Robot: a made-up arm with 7 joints.
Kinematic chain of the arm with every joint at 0, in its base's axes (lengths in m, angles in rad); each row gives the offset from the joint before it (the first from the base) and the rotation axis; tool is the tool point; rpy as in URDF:
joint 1: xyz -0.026 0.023 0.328 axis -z
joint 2: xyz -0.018 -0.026 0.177 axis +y
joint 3: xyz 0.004 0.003 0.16 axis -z
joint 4: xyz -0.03 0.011 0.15 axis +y
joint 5: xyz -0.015 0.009 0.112 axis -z
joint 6: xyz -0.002 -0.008 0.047 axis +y
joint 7: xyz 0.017 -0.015 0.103 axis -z
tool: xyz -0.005 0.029 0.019 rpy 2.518 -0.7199 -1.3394
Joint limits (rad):
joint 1: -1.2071..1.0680
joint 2: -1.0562..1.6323
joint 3: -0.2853..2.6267
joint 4: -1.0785..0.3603
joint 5: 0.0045..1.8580
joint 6: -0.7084..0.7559
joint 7: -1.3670..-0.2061
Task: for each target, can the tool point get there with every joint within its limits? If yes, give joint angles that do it. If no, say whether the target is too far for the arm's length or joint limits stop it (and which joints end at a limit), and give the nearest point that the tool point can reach.
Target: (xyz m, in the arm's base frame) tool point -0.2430 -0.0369 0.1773
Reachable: no: joint limits stop it (at a limit: joint 2, joint 4, joint 6, joint 7) | nearest point -0.4587 -0.0964 0.4127 | short by 0.325 m
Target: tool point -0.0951 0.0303 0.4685
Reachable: no: joint limits stop it (at a limit: joint 2, joint 4, joint 6, joint 7) | nearest point -0.4707 0.0700 0.4727 | short by 0.378 m
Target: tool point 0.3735 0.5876 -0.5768
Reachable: no: too far | nearest point 0.2044 0.3487 0.2000 | short by 0.830 m
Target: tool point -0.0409 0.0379 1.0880
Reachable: yes | joints -0.3422 0.0978 0.6603 -0.2227 0.3619 0.4206 -0.6860
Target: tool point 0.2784 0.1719 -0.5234
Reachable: no: too far | nearest point 0.2829 0.1741 0.1886 | short by 0.712 m
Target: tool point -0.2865 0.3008 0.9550
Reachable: yes | joints 0.4878 -0.7705 1.6791 -0.2683 1.0397 -0.2372 -1.2054
